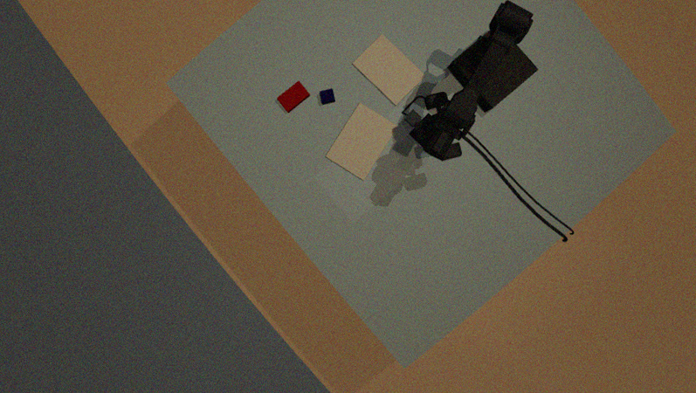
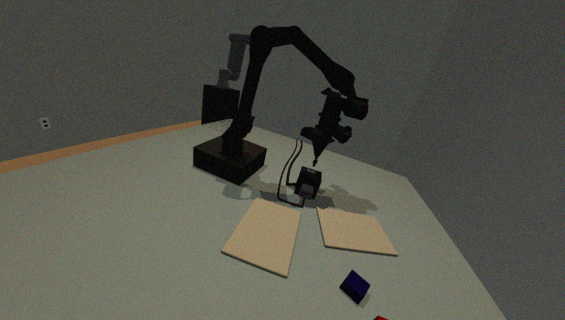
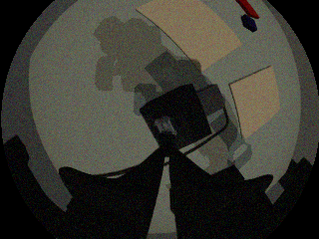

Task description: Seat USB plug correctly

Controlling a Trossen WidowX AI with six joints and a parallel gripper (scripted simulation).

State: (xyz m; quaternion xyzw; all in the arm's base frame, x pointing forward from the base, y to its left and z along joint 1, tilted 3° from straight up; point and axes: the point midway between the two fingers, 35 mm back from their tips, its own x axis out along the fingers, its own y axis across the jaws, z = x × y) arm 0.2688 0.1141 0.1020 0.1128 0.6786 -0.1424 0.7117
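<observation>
My gripper tip is now 2 cm above the USB plug. From my gripper tip the other things lie so: blue block (30 cm to the right, 20 cm ahead, 12 cm below); red block (37 cm to the right, 29 cm ahead, 13 cm below).
</observation>
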